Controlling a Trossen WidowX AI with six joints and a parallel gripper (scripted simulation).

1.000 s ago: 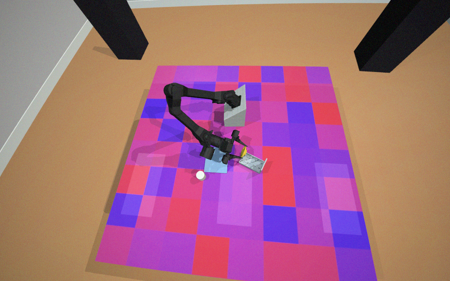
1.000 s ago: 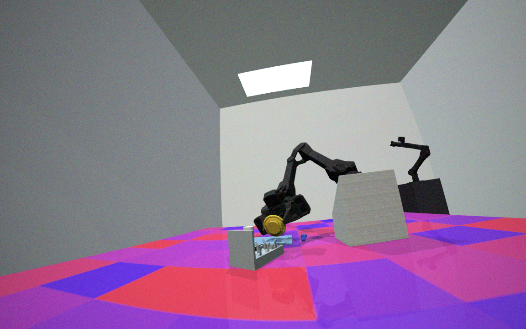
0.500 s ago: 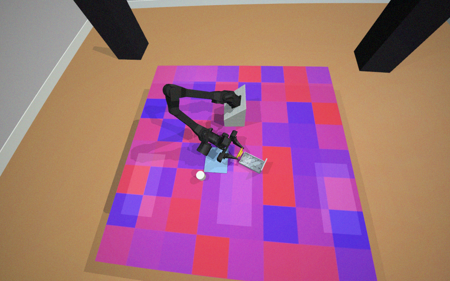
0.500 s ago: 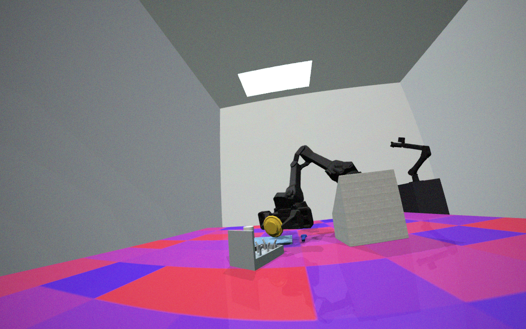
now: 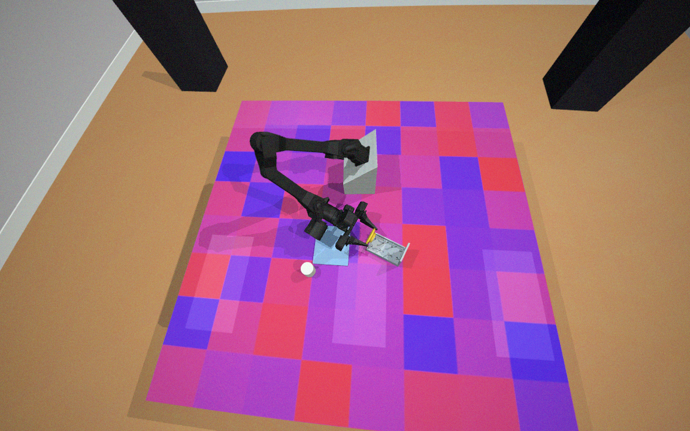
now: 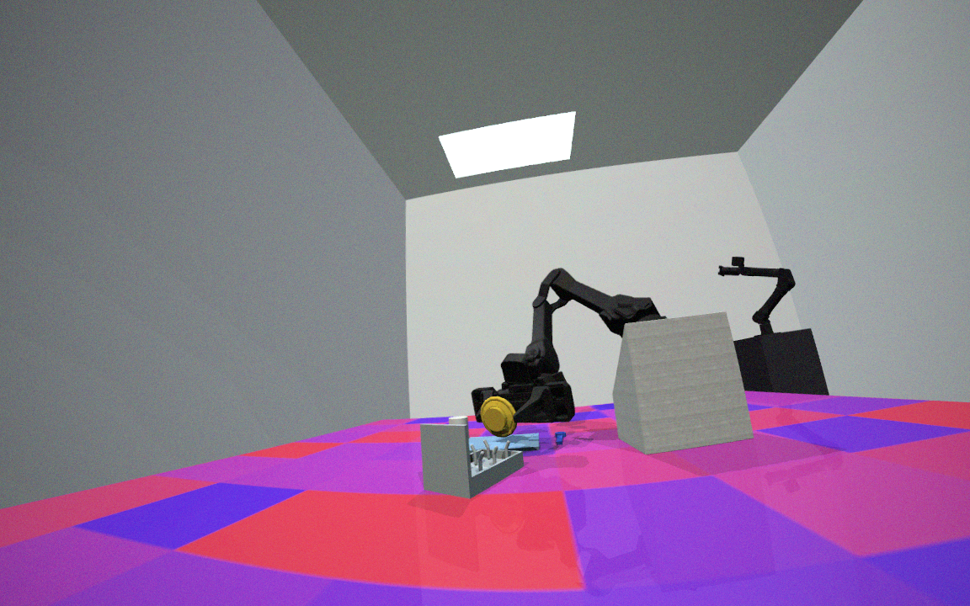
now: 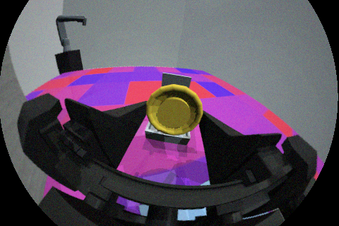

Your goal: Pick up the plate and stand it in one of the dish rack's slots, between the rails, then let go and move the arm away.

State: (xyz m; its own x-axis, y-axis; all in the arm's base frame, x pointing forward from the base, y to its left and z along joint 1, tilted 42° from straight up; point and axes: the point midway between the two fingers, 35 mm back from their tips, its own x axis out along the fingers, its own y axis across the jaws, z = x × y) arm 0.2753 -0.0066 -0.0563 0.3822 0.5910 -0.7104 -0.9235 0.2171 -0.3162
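My gripper tip is now 50 mm to the right of the grey dish rack, 50 mm above it and 20 mm short of it. Also, from my gripper tip: light blue mat: 150 mm to the right, 70 mm below, 20 mm ahead; yellow plate: 10 mm to the right; blue spoon: 170 mm to the right, 90 mm behind, 70 mm below.
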